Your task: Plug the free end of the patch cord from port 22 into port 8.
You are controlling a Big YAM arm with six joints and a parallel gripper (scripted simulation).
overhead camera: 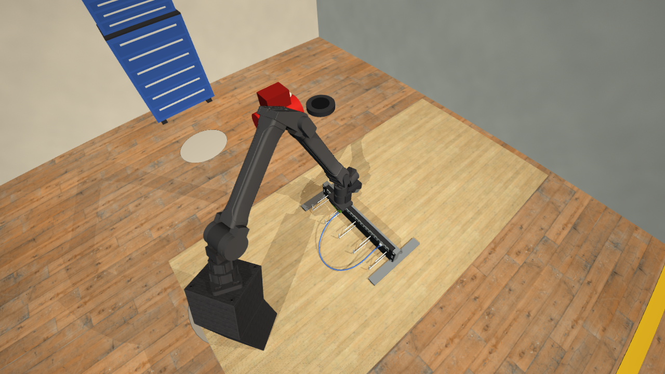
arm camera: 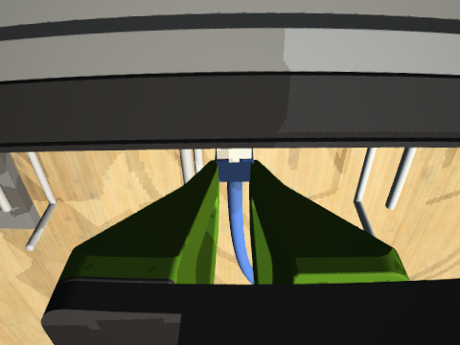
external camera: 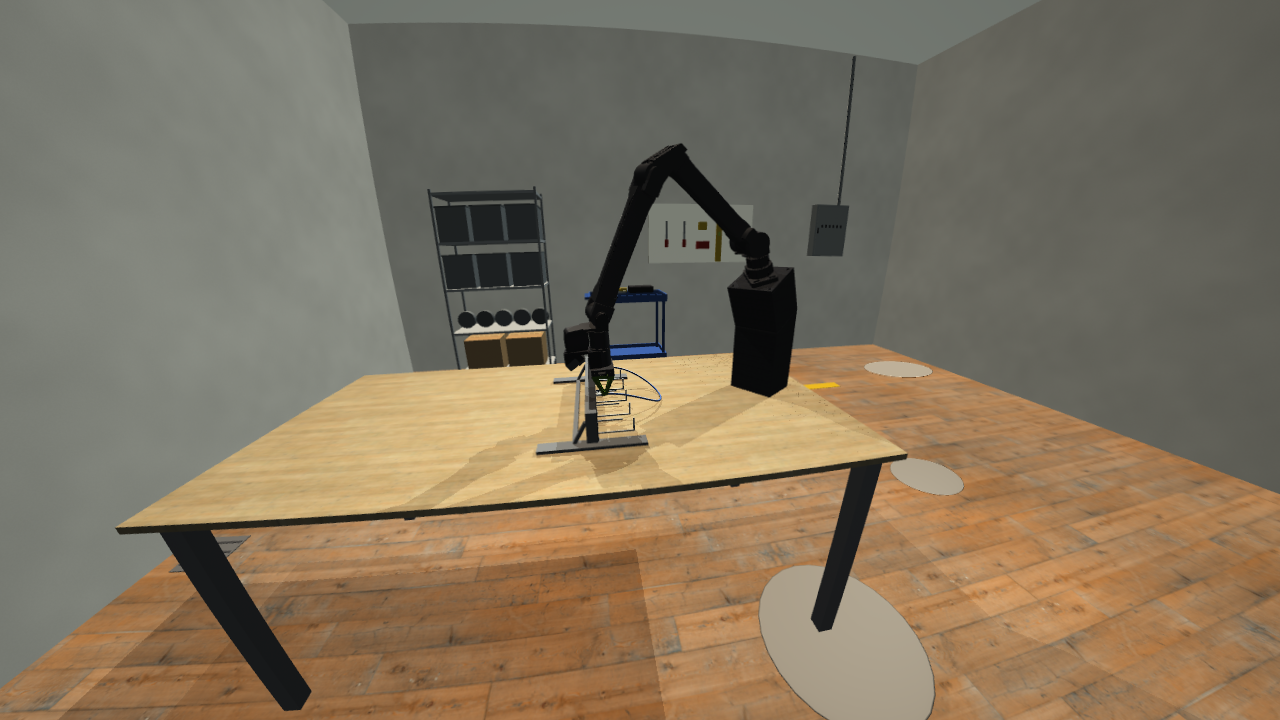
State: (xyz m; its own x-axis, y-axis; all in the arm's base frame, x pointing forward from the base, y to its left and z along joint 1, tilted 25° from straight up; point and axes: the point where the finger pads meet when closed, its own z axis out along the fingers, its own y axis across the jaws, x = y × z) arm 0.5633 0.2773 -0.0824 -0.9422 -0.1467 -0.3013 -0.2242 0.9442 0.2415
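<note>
Right now the cord plug is 2 cm ahead of my hand and 1 cm to the left of it.
</note>
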